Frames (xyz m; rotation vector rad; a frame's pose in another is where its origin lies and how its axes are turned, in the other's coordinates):
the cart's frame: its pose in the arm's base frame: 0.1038 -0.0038 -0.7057 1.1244 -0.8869 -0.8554
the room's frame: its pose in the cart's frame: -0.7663 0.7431 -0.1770 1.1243 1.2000 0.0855
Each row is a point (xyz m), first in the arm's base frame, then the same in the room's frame.
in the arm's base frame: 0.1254 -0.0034 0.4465
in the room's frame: 0.3647 0.9175 0.4556
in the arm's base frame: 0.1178 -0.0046 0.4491
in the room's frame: 0.3594 0.9231 0.4529
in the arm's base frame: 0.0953 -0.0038 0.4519
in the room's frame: 0.3414 0.9336 0.4441
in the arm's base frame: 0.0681 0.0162 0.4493
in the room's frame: 0.3165 0.9308 0.4214
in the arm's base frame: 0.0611 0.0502 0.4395
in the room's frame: 0.3054 0.9065 0.3972
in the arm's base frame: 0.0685 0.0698 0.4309
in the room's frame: 0.3074 0.8858 0.3882
